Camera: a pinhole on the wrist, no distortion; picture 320 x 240 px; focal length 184.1 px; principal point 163.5 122.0 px. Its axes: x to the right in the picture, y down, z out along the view. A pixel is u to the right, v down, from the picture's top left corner.
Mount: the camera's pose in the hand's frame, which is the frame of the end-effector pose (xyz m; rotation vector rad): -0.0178 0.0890 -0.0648 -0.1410 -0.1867 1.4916
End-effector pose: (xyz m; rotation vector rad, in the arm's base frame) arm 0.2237 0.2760 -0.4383 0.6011 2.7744 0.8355
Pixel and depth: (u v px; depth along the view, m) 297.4 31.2 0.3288
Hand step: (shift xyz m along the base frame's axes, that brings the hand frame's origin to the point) 0.1063 0.4179 -0.0787
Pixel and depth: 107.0 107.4 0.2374
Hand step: 0.1000 0.0664 -0.1305
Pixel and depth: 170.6 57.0 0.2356
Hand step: 0.0673 0.1615 -0.1032
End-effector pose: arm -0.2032 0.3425 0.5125 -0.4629 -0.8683 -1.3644
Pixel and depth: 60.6 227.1 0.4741
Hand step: -0.2364 0.4742 -0.1296
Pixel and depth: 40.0 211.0 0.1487
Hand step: -0.0209 0.1259 -0.0591
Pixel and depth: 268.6 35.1 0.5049
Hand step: 0.2020 0.3421 0.4674
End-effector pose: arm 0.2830 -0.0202 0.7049 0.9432 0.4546 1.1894
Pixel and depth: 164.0 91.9 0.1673
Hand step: 0.0198 -0.0578 0.1220
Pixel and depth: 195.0 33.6 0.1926
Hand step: 0.0543 -0.0149 0.1760
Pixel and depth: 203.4 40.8 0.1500
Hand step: 0.0123 -0.0125 0.1489
